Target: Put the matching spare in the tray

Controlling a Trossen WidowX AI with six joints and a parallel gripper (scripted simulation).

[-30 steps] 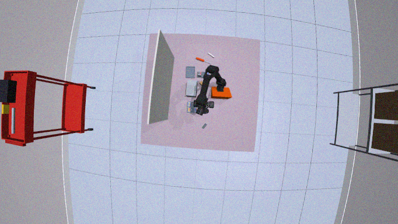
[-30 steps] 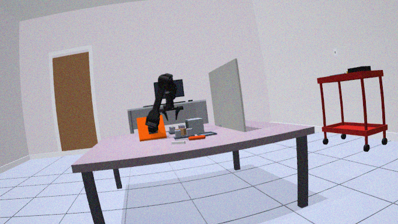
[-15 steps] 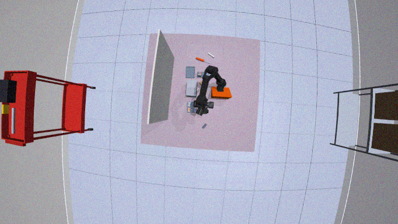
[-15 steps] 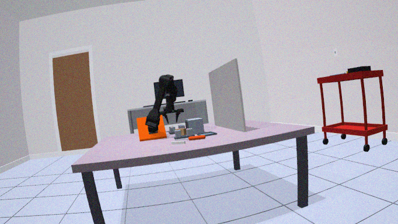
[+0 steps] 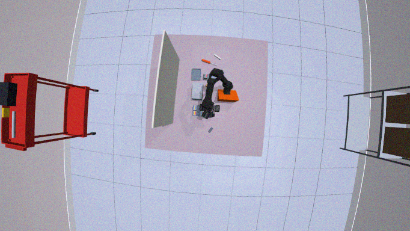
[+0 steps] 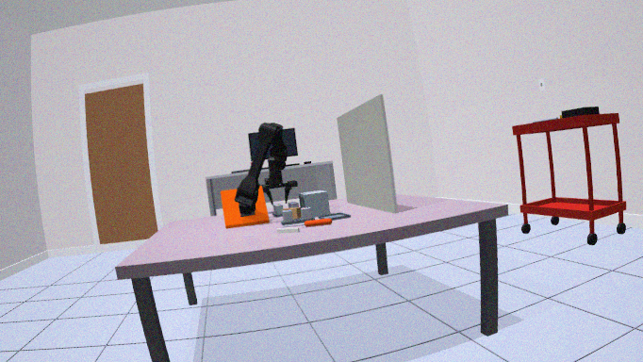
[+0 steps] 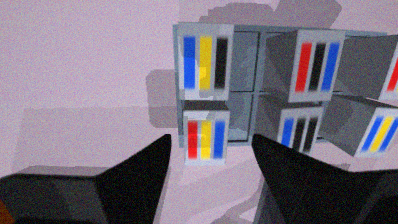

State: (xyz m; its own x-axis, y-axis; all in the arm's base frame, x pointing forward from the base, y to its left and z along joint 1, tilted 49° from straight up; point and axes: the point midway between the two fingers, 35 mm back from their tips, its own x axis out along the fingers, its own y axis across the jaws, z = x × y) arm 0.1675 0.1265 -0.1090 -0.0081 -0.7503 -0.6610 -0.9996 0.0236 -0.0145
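The flat tray is 360 mm to the right of my gripper tip, 160 mm ahead of it and 50 mm below it. Also, from my gripper tip: small dark piece: 220 mm to the left, 50 mm below, 20 mm behind; small brown block: 220 mm to the right, 30 mm below, 20 mm ahead; grey mounted unit: 160 mm to the right, 130 mm ahead.
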